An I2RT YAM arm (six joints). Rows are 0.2 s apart.
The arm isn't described. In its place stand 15 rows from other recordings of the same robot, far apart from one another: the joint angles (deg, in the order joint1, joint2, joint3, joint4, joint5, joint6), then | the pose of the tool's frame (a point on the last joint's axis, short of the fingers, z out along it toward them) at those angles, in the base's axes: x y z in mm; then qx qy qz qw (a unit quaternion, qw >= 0).
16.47 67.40 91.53 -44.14 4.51 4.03 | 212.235 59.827 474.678 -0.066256 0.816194 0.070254 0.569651
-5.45 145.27 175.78 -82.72 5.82 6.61 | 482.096 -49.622 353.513 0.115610 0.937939 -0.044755 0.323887
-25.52 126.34 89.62 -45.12 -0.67 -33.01 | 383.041 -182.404 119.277 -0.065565 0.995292 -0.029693 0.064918
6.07 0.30 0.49 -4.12 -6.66 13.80 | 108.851 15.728 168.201 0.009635 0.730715 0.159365 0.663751
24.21 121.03 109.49 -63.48 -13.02 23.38 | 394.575 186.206 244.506 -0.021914 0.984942 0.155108 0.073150
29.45 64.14 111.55 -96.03 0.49 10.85 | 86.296 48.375 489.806 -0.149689 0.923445 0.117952 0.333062
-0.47 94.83 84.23 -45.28 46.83 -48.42 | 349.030 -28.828 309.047 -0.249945 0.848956 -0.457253 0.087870
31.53 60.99 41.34 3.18 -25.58 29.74 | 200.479 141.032 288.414 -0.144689 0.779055 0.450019 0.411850
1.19 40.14 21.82 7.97 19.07 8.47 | 175.718 -7.983 244.301 0.153961 0.749131 -0.073588 0.640066
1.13 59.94 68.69 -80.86 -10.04 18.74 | 154.129 9.248 334.784 0.137185 0.974535 0.111866 0.137654
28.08 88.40 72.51 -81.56 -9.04 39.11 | 218.417 122.866 259.791 -0.100701 -0.989687 -0.029669 0.097461
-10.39 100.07 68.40 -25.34 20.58 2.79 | 356.382 -78.066 205.846 0.158654 0.931369 -0.189417 0.267399
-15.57 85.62 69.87 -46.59 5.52 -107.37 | 290.699 -84.555 271.047 -0.688488 0.683220 -0.232103 0.072960
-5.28 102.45 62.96 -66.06 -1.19 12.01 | 273.670 -24.549 156.211 -0.150311 -0.979286 -0.002331 0.135647
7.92 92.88 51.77 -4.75 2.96 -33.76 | 330.674 44.147 182.667 -0.320512 0.869260 -0.107313 0.360753
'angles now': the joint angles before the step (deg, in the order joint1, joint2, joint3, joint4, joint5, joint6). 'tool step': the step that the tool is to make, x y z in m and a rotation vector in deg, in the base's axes. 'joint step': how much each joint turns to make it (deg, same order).
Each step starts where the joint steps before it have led.
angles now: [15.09 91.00 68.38 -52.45 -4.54 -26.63]
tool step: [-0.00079 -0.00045 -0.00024 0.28 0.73 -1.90]
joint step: [-0.04 0.00 0.00 -0.48 0.03 1.92]
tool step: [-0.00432 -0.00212 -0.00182 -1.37 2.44 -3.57]
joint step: [0.00 0.00 -0.15 -2.34 1.49 3.32]
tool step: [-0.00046 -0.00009 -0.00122 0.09 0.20 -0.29]
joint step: [0.00 0.00 -0.27 0.11 -0.08 0.31]
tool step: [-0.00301 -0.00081 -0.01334 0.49 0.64 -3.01]
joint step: [0.00 0.00 -3.05 2.73 -0.02 3.08]
